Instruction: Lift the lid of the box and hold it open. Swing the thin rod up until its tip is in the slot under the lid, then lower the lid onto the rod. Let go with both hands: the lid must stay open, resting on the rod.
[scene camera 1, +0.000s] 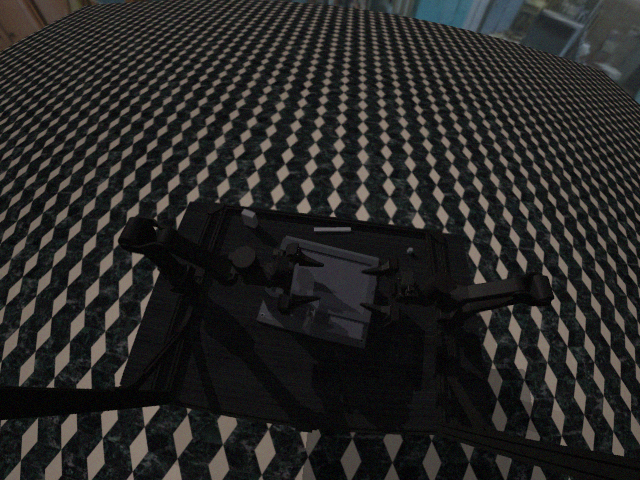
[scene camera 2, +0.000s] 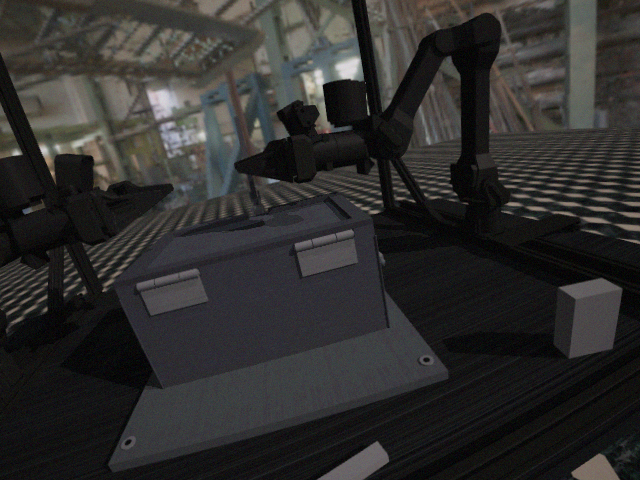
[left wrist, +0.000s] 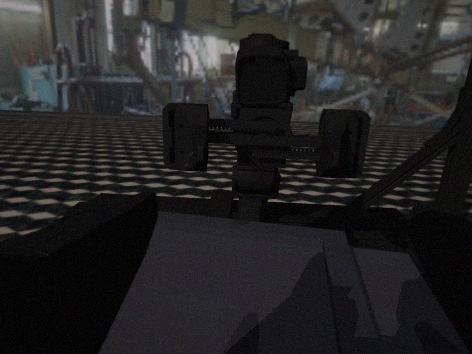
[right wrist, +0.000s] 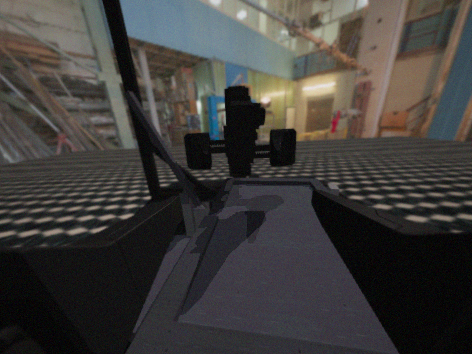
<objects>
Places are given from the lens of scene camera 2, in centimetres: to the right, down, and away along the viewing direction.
my left gripper (scene camera 2: 235, 167): -13, -11, 47
my right gripper (scene camera 2: 168, 189): -22, -7, 45
grey box (scene camera 2: 239, 353): -10, 15, 40
</objects>
